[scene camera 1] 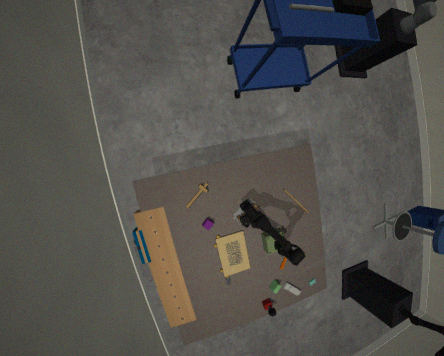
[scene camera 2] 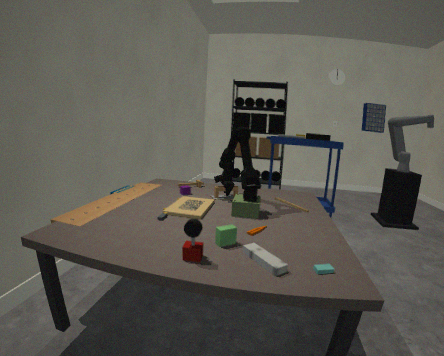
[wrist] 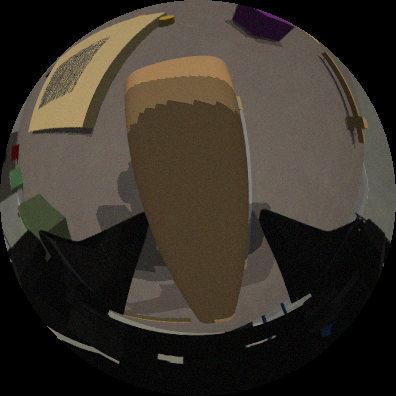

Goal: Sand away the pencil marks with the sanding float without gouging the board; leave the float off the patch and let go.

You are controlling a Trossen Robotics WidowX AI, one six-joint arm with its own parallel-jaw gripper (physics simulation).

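Where they show: gripper, fingertip midpoint: (scene camera 2: pixel 225 194); arm's base at its link origin: (scene camera 1: pixel 278 244) (scene camera 2: pixel 250 199).
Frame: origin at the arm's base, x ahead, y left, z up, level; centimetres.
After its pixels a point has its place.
The sanding float (scene camera 1: pixel 237 215) @[x 25.6, y -25.4, z -6.8 cm] has a thick tan handle over a pale grey plate and rests on the table beside the board; its handle (wrist: pixel 190 175) fills the middle of the wrist view. My gripper (scene camera 2: pixel 228 192) @[x 19.5, y -27.0, z -6.2 cm] (wrist: pixel 205 217) @[x 19.5, y -27.0, z -6.2 cm] is open above the float, its black fingers wide apart to either side of the handle and holding nothing. Fingertip contact is hidden in the scene views. The pale yellow board (scene camera 1: pixel 221 260) @[x 41.4, y 4.4, z -6.4 cm] (scene camera 2: pixel 174 206) @[x 38.9, y 8.6, z -6.3 cm] (wrist: pixel 101 75) @[x 28.6, y -13.0, z -6.3 cm] lies nearby, with a dense dark patch of pencil marks (scene camera 1: pixel 234 252) @[x 31.5, y 0.7, z -6.3 cm] (scene camera 2: pixel 192 204) @[x 31.5, y 1.2, z -6.3 cm] (wrist: pixel 72 72) on top.
A purple cube (scene camera 1: pixel 208 224) @[x 46.6, y -24.6, z -3.1 cm] (scene camera 2: pixel 185 190) @[x 45.5, y -21.8, z -5.2 cm] (wrist: pixel 262 22) lies beyond the board. An olive-green box (scene camera 1: pixel 270 242) @[x 6.4, y -3.2, z 0.1 cm] (scene camera 2: pixel 246 206) @[x 1.0, y 5.5, z -2.2 cm] (wrist: pixel 42 215) @[x 9.1, y -3.6, z -4.8 cm] is beside the arm's base. A wooden cross-headed tool (scene camera 1: pixel 195 198) @[x 52.0, y -42.6, z -5.1 cm], a thin stick (scene camera 1: pixel 296 200) @[x -21.7, y -26.7, z -6.8 cm] and a long holed plank (scene camera 1: pixel 165 270) @[x 80.1, y 3.3, z -7.9 cm] lie around.
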